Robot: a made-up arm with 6 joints.
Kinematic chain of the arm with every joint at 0, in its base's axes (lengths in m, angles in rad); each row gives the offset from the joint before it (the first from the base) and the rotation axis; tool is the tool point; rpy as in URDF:
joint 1: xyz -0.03 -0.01 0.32 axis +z
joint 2: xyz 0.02 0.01 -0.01 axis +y
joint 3: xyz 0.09 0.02 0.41 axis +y
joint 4: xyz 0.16 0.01 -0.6 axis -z
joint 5: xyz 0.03 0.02 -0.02 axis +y
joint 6: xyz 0.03 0 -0.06 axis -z
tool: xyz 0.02 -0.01 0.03 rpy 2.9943 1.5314 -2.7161
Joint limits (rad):
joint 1: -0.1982..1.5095
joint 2: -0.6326..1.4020
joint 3: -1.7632..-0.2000
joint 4: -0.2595..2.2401
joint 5: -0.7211..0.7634
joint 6: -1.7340..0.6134
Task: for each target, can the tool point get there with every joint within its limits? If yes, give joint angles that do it. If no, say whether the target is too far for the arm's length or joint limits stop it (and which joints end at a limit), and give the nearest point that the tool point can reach.
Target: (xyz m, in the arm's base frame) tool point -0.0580 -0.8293 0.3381
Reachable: no: joint limits stop it (at a limit: joint 2, joint 3, joint 4) | nearest point -0.0346 -0.1445 -0.0626 | short by 0.794 m
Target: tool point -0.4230 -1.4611 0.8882
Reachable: no: too far | nearest point 0.1053 -0.0904 1.2469 | short by 1.512 m
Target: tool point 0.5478 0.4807 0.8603
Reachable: yes | joints 0.7180 -0.0954 -1.3686 1.2620 0.4575 -0.8563
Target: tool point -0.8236 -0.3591 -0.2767
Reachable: no: joint limits stop it (at a limit: joint 2, joint 3, joint 4, joint 5) | nearest point -0.1645 -0.0692 -0.1318 | short by 0.734 m
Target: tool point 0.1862 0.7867 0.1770
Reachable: yes | joints 1.2775 0.5512 -1.0486 0.2617 -0.4310 0.2371
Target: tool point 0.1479 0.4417 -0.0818
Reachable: yes | joints 1.2494 0.6747 -0.5685 0.9918 -0.2608 0.3809
